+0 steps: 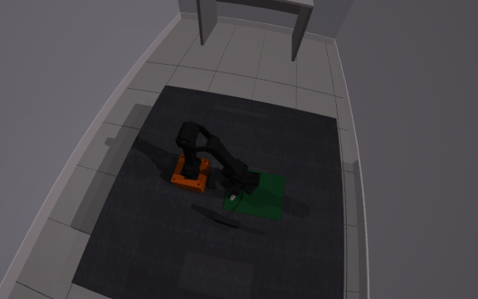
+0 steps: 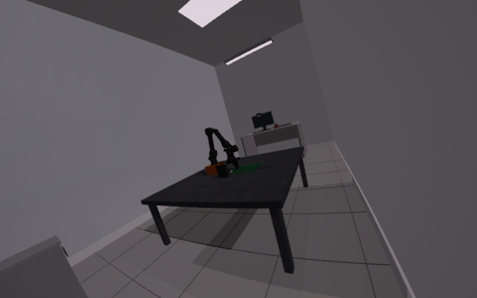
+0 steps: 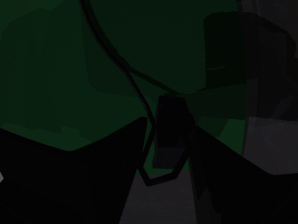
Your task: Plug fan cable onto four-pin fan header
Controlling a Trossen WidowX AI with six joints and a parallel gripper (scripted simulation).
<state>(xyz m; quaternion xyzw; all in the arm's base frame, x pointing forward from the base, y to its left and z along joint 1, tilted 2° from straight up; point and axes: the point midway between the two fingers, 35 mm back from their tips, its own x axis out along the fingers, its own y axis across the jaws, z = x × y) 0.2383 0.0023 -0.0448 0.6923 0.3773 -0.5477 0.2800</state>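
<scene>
Right now the green board is 90 mm ahead of my gripper tip, 50 mm to the right of it and 40 mm below it. From my gripper tip the other things lie so: black fan: 50 mm behind, 210 mm to the right, 40 mm above; then black plug: 10 mm to the left.
</scene>
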